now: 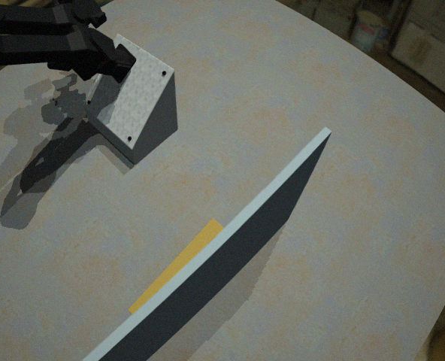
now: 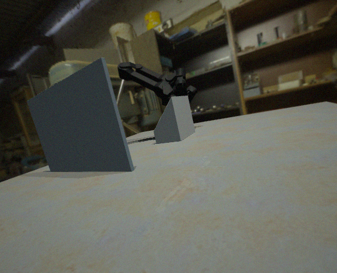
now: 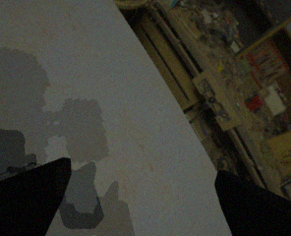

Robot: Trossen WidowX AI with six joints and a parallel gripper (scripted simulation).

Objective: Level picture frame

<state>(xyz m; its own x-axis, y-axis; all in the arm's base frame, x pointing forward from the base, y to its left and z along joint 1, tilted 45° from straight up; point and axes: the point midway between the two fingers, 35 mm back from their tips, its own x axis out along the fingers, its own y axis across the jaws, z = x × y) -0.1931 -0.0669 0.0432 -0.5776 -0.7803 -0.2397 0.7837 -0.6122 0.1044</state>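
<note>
Now: gripper tip 66 cm short of the picture frame, 7 cm to the left of it and 1 cm below it. Round my gripper tip: panel (67 cm ahead, 6 cm to the right, 1 cm above).
</note>
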